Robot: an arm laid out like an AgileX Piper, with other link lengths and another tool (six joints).
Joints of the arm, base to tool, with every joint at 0 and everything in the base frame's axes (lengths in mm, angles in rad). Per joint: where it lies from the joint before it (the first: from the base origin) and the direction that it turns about. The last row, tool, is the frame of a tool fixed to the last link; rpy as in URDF.
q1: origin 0.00 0.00 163.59 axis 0 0 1
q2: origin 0.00 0.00 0.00 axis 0 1 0
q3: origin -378.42 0.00 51.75 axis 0 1 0
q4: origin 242.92 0.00 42.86 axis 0.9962 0 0.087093
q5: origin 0.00 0.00 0.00 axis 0 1 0
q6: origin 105.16 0.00 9.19 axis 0.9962 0 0.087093
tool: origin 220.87 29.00 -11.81 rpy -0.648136 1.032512 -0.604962
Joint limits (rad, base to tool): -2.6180..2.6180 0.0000..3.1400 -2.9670..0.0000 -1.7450..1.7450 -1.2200..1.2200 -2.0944..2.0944
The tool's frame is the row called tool.
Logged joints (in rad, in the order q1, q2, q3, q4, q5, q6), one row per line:
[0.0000, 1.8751, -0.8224, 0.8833, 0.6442, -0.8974]
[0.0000, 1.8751, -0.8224, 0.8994, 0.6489, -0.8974]
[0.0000, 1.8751, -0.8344, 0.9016, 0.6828, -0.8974]
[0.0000, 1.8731, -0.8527, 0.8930, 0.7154, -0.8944]
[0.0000, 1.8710, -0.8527, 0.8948, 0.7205, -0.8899]
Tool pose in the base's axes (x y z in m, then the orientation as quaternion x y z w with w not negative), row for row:
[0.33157, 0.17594, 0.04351, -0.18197, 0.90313, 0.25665, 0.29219]
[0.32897, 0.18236, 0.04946, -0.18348, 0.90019, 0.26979, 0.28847]
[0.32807, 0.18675, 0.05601, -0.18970, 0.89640, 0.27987, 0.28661]
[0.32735, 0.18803, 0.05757, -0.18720, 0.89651, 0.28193, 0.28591]
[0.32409, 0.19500, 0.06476, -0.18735, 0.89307, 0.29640, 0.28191]
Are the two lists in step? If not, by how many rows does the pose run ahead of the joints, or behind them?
The pose runs 1 row ahead of the joints: the pose in row i belongs to the joints in row i + 1.
